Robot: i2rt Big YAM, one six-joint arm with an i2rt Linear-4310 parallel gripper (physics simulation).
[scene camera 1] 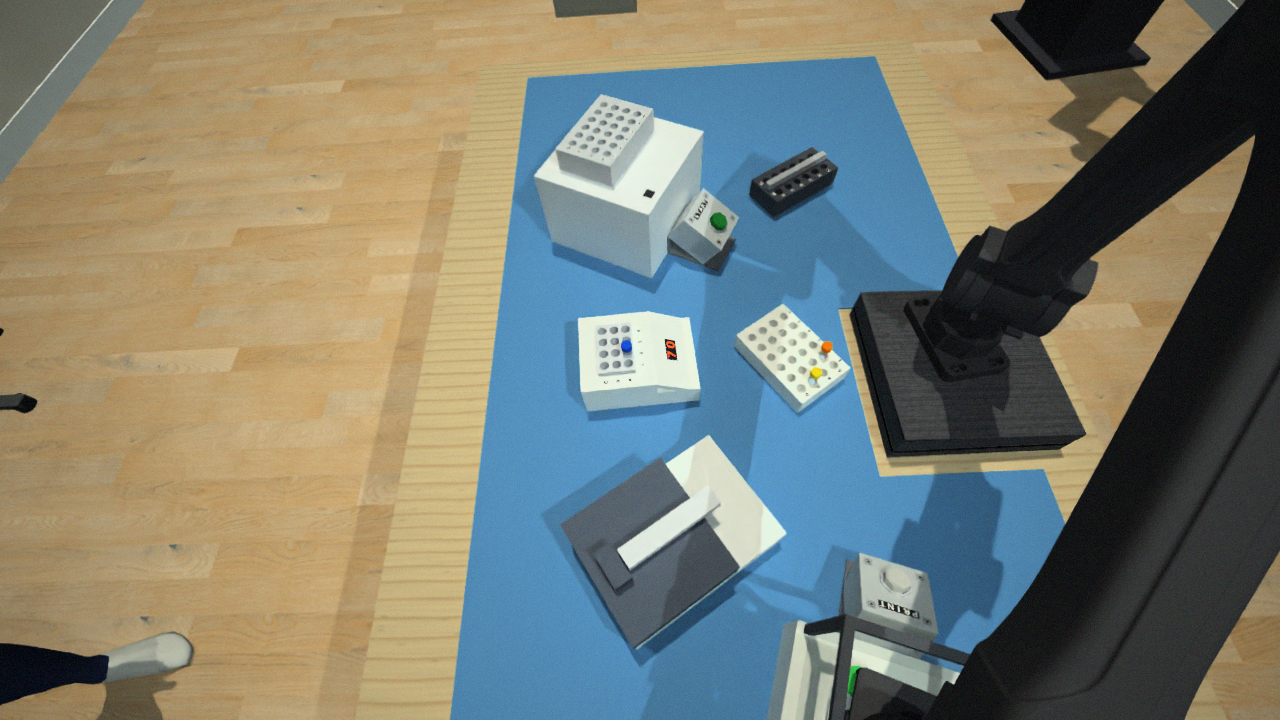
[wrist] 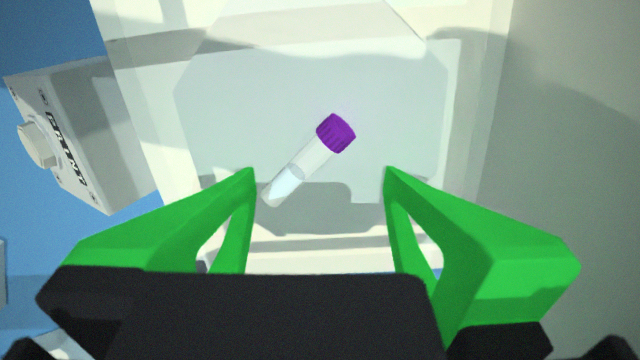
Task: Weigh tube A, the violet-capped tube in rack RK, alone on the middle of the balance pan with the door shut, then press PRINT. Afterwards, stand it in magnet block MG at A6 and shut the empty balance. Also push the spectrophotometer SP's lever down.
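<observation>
Tube A point(wrist: 308, 163), clear with a violet cap, lies on its side near the middle of the pale balance pan point(wrist: 225, 105). My gripper point(wrist: 319, 179) is open, its green fingers apart over the near part of the pan, with nothing between them; in the scene view the arm largely hides it. The balance point(scene camera 1: 792, 662) stands at the bottom right, with the PRINT button point(scene camera 1: 896, 580) point(wrist: 37, 145) on a grey box beside it. Rack RK appears to be the white rack point(scene camera 1: 787, 353) with an orange and a yellow cap. The black magnet block point(scene camera 1: 793, 181) stands at the back. Which machine is the spectrophotometer, and its lever, I cannot tell.
A white box machine point(scene camera 1: 599, 219) with a grey block on top stands at the back left, a green-button box point(scene camera 1: 705, 225) beside it. A white block heater point(scene camera 1: 635, 385) reading 70 holds a blue-capped tube. A grey-lidded device point(scene camera 1: 662, 586) stands left of the balance.
</observation>
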